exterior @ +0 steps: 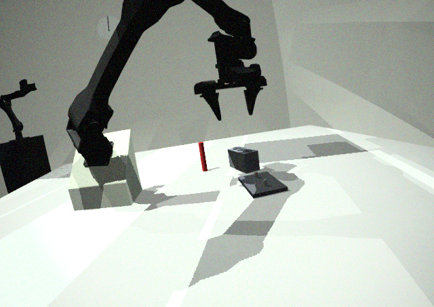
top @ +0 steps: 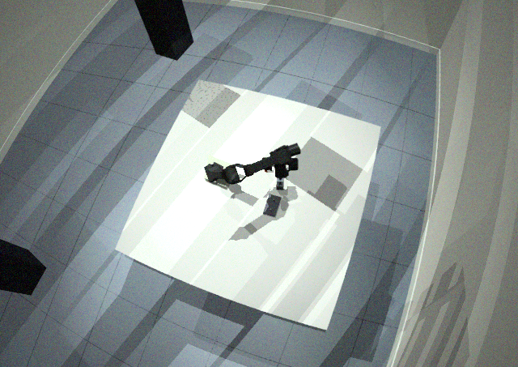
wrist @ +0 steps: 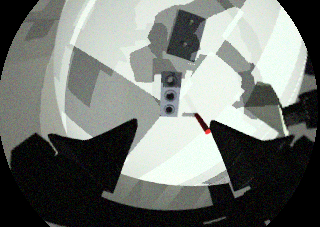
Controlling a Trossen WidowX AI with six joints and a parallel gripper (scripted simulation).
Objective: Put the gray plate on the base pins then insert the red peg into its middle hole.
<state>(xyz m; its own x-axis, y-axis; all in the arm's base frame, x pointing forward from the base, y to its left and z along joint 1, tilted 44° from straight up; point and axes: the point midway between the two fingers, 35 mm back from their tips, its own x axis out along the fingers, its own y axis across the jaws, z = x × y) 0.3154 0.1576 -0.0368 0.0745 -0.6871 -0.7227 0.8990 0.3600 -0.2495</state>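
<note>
My gripper tip is now 10 cm above the gray plate and 1 cm to the left of it. The rest, counted from my gripper tip: red peg 10 cm behind, 9 cm below, 2 cm to the left; base 16 cm to the right, 13 cm below, 3 cm ahead.
</note>
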